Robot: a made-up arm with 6 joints. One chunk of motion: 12 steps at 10 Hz.
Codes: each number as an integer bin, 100 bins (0 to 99) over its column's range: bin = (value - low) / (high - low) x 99, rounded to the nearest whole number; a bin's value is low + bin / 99 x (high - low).
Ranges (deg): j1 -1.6..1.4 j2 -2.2..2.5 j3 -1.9..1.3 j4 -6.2..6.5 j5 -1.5..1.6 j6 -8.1..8
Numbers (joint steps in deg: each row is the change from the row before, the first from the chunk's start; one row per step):
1: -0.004 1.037 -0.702 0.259 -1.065 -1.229
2: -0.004 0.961 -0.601 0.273 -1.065 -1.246
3: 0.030 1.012 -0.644 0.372 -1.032 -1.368
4: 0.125 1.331 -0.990 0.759 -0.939 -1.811
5: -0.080 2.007 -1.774 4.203 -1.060 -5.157
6: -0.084 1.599 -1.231 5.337 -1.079 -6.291
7: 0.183 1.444 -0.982 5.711 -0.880 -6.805
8: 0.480 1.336 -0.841 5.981 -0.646 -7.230
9: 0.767 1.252 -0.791 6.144 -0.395 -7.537
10: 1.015 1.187 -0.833 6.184 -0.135 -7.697
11: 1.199 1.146 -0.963 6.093 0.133 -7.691
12: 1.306 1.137 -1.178 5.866 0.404 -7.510
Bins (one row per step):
1: 53 68 37 50 14 42
2: 53 67 40 50 14 42
3: 54 68 39 51 15 41
4: 57 74 28 54 18 39
5: 50 89 4 81 14 18
6: 50 80 21 90 13 11
7: 59 77 28 93 20 8
8: 69 74 33 95 27 5
9: 78 73 34 96 35 3
10: 86 71 33 97 44 2
11: 92 70 29 96 52 3
12: 96 70 22 94 61 4

